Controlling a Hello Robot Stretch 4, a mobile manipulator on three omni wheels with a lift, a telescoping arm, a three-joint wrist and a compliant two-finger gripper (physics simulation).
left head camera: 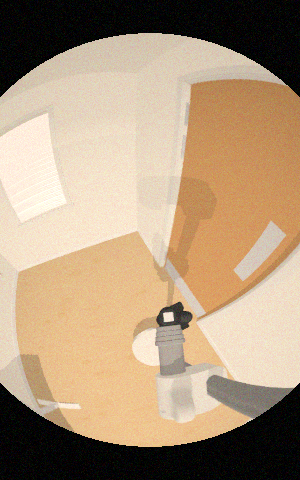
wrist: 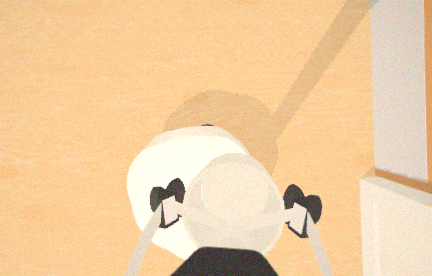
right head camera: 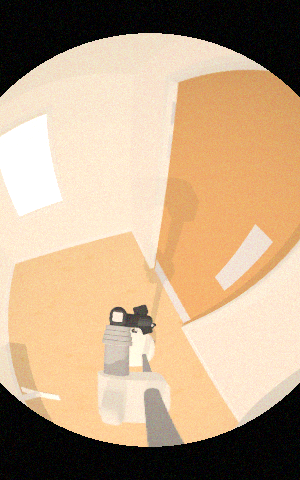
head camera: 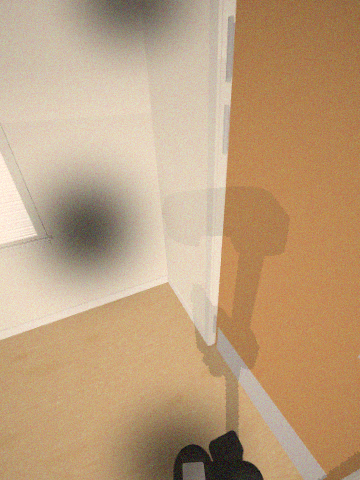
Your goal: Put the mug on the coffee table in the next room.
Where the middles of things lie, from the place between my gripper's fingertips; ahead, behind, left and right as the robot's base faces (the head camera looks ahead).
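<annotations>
Relative to the cream mug (wrist: 233,186), my hand is now 10 mm below it, 10 mm past it and 10 mm to the left of it.
</annotations>
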